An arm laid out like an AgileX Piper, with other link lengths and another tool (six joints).
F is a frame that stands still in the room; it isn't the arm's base.
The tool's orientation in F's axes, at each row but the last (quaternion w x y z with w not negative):
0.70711 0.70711 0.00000 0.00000
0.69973 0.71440 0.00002 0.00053
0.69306 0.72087 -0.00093 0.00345
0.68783 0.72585 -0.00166 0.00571
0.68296 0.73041 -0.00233 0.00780
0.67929 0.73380 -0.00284 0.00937
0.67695 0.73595 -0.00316 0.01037
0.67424 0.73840 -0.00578 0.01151
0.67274 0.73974 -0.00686 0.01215
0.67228 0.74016 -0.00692 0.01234
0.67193 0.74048 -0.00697 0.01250
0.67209 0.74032 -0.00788 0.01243
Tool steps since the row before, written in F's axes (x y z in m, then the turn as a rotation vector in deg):
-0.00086 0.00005 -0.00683 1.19 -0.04 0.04
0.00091 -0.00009 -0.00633 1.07 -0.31 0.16
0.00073 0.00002 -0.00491 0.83 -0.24 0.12
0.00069 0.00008 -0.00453 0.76 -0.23 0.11
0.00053 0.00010 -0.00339 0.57 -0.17 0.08
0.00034 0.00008 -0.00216 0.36 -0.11 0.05
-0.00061 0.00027 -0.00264 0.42 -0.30 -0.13
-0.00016 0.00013 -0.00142 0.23 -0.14 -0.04
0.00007 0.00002 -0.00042 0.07 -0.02 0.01
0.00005 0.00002 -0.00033 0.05 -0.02 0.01
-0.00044 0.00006 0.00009 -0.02 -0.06 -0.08
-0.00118 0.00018 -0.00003 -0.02 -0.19 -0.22
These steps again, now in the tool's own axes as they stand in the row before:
-0.00086 -0.00683 -0.00005 1.19 0.04 0.04
0.00091 -0.00633 0.00022 1.07 0.17 0.31
0.00070 -0.00491 0.00018 0.83 0.12 0.24
0.00064 -0.00453 0.00017 0.76 0.11 0.23
0.00048 -0.00340 0.00013 0.57 0.08 0.17
0.00030 -0.00217 0.00009 0.36 0.05 0.11
-0.00066 -0.00264 -0.00006 0.41 -0.11 0.31
-0.00019 -0.00142 0.00000 0.23 -0.03 0.15
0.00006 -0.00042 0.00002 0.07 0.01 0.02
0.00004 -0.00033 0.00001 0.05 0.01 0.02
-0.00044 0.00010 -0.00007 -0.02 -0.07 0.07
-0.00118 -0.00001 -0.00019 -0.03 -0.20 0.21

